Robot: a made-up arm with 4 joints.
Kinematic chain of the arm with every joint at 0, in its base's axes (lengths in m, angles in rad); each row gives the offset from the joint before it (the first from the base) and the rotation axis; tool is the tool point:
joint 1: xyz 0 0 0.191 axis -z
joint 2: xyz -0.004 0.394 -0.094 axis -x
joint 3: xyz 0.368 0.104 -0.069 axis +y
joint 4: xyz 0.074 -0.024 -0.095 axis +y
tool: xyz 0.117 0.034 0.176
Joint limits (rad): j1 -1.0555..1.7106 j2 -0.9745..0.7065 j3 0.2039..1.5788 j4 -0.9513..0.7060
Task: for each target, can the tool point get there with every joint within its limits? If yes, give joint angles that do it. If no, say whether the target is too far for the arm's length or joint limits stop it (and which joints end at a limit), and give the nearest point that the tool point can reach.
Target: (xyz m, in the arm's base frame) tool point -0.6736 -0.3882 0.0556
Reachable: no: joint limits stop it (at a limit: joint 1, joint 2, joint 4) | nearest point 0.1971 -0.4468 -0.2387 | short by 0.921 m
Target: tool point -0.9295 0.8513 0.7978
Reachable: no: too far | nearest point -0.4875 0.6494 -0.0029 | short by 0.937 m
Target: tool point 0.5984 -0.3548 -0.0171
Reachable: yes | joints 1.3202 0.1528 1.3047 -0.6457
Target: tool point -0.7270 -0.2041 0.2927
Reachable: no: joint limits stop it (at a limit: joint 1, joint 3, joint 4) | nearest point -0.2132 0.5614 0.1937 | short by 0.927 m
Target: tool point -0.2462 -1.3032 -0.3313
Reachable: no: too far | nearest point 0.2575 -0.6486 -0.1356 | short by 0.849 m
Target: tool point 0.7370 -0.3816 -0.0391
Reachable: yes | joints 1.5005 -0.8231 1.3053 0.5212
